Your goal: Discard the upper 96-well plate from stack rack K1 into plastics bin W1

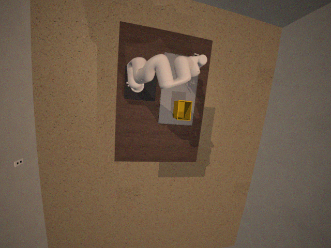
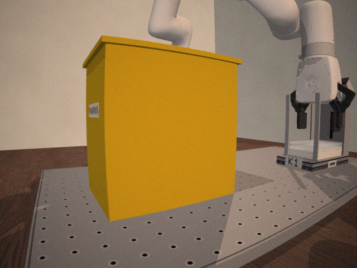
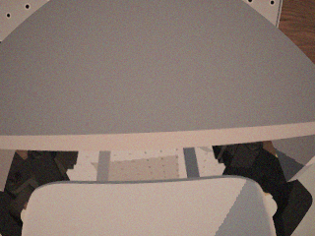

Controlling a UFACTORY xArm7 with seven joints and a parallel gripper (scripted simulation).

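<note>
Right now the 96-well plate is 5 cm below my hand. Also, from my hand: yellow plastics bin W1 (4 cm behind, 39 cm to the right); then black slot (1 cm ahead, 6 cm to the left).
</note>
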